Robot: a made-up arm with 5 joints.
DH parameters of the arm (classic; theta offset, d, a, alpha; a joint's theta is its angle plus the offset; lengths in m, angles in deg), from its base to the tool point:
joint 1: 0 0.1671 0 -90
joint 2: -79.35 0 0.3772 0
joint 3: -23.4 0 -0.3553 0
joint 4: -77.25 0 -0.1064 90
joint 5: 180 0.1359 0 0
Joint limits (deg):
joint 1: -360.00..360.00
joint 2: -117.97..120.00
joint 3: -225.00..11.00
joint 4: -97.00..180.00
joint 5: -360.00..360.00
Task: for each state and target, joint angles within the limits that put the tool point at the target. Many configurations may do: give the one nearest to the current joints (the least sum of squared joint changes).
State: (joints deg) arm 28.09 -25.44 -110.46 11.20 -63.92
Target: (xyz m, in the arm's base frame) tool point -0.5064 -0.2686 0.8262
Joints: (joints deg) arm 27.94 -66.40 -123.36 1.23 -63.92
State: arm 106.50 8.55 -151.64 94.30 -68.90
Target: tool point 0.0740 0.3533 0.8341
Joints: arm 78.17 -0.15 -146.73 107.31 -68.90
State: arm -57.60 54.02 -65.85 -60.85 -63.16
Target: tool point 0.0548 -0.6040 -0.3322
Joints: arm -84.82 94.21 -94.25 -32.94 -63.16
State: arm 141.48 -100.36 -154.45 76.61 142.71
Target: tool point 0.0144 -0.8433 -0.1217
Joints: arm 90.98 -117.97 -168.27 52.87 142.71
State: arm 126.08 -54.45 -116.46 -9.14 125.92
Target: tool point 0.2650 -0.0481 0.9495
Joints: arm 169.71 -53.36 -103.88 -10.53 125.92
